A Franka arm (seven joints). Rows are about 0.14 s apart.
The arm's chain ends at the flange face. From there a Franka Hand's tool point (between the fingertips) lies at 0.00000 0.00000 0.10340 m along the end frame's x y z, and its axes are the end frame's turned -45 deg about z.
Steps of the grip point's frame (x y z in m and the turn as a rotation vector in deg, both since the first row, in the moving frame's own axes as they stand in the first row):
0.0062, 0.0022, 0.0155, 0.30, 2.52, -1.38
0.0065, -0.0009, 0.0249, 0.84, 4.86, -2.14
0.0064, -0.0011, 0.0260, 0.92, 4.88, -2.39
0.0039, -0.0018, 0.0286, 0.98, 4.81, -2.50
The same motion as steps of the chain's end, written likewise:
0.0032, 0.0008, 0.0156, 1.99, 1.57, -1.38
-0.0010, 0.0021, 0.0253, 4.03, 2.84, -2.14
-0.0011, 0.0022, 0.0264, 4.10, 2.80, -2.39
-0.0032, 0.0035, 0.0290, 4.09, 2.71, -2.50

